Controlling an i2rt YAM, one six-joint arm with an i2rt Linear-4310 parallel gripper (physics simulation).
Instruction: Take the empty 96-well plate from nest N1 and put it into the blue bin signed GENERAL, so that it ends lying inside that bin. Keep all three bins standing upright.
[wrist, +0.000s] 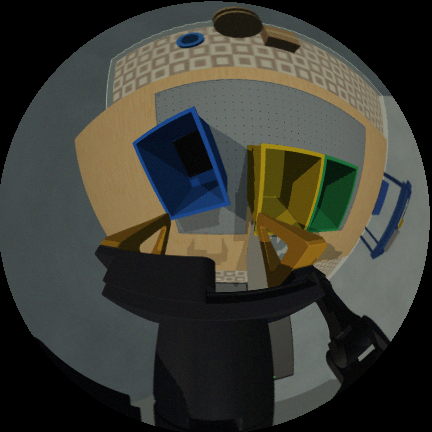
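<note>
The black plate lies inside the blue bin, toward its right wall and apart from the fingers. The blue bin is turned at an angle to the yellow bin, with its opening facing the camera, and appears upright. The green bin stands against the right side of the yellow bin. Both show their openings. My gripper is wide open and empty, its fingertips near the lower edge of the blue bin and the lower left corner of the yellow bin. The GENERAL sign and nest N1 cannot be made out.
A grey perforated board lies on the wooden table under and behind the bins. A blue ring-shaped object, a round brown object and a brown box are at the far side. A blue frame stands at the right.
</note>
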